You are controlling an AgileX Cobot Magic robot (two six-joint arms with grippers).
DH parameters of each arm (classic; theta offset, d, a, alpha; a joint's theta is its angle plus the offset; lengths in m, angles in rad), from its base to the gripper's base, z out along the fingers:
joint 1: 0 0.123 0 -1.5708
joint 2: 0.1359 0 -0.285 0
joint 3: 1.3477 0 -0.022 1.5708
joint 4: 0 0.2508 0 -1.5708
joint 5: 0 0 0.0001 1.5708
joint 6: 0 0.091 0 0
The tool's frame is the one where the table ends.
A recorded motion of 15 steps. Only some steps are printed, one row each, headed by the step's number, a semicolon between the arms.
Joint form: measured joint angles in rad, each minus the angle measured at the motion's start. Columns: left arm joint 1, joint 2, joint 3, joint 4, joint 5, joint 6; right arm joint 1, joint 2, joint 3, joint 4, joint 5, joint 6.
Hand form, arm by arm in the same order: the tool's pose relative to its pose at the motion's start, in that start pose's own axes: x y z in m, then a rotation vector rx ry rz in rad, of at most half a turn. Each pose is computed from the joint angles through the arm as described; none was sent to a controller.
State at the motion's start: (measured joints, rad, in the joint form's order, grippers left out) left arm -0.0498 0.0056 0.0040 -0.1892 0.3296 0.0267; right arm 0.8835 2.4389 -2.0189 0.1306 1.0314 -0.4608
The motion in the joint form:
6: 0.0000 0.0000 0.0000 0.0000 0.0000 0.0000; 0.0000 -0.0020 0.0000 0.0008 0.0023 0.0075
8: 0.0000 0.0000 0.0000 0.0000 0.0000 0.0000; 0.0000 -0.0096 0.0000 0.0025 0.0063 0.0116
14: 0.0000 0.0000 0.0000 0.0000 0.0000 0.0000; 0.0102 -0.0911 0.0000 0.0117 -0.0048 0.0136
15: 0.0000 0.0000 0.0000 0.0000 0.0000 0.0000; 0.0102 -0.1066 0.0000 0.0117 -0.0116 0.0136
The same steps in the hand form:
6: 0.0000 0.0000 0.0000 0.0000 0.0000 0.0000; -0.0001 0.0002 -0.0010 -0.0009 -0.0001 0.0077
8: 0.0000 0.0000 0.0000 0.0000 0.0000 0.0000; -0.0007 0.0006 -0.0047 -0.0011 -0.0041 0.0118
14: 0.0000 0.0000 0.0000 0.0000 0.0000 0.0000; -0.0112 0.0073 -0.0445 0.0241 -0.0925 -0.0008
15: 0.0000 0.0000 0.0000 0.0000 0.0000 0.0000; -0.0129 0.0075 -0.0523 0.0327 -0.1130 -0.0025

